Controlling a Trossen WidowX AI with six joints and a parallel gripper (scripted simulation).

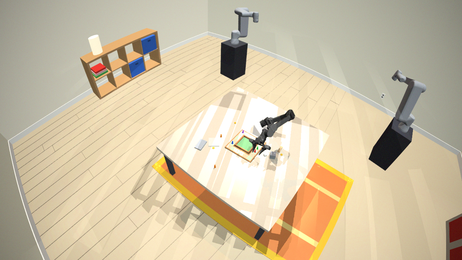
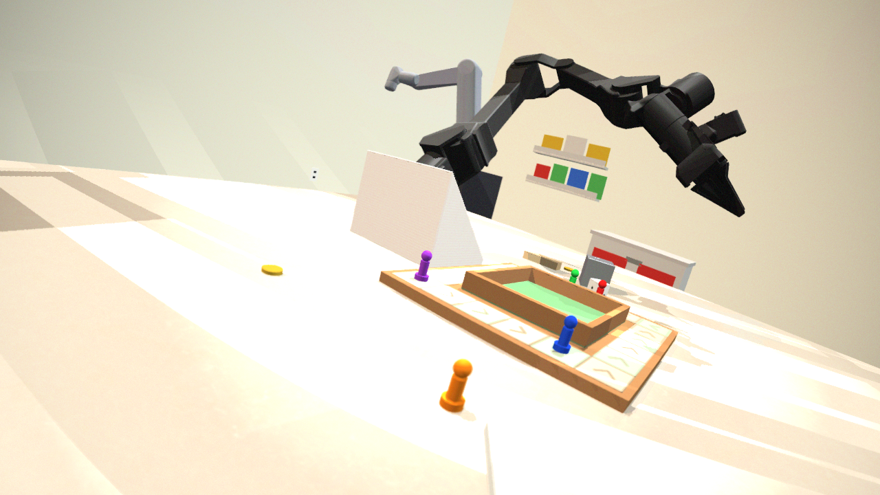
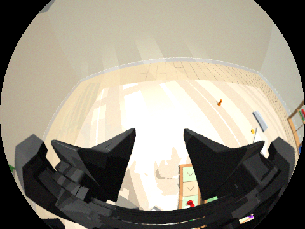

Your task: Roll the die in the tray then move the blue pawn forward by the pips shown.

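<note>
Right now my gripper tip is 180 mm past the white die and 180 mm above it. The rest, counted from my gripper tip: green pawn 180 mm behind, 170 mm below, 100 mm to the right; red pawn 170 mm below, 140 mm behind, 90 mm to the right; grey cube 220 mm behind, 170 mm below, 60 mm to the left.
</note>
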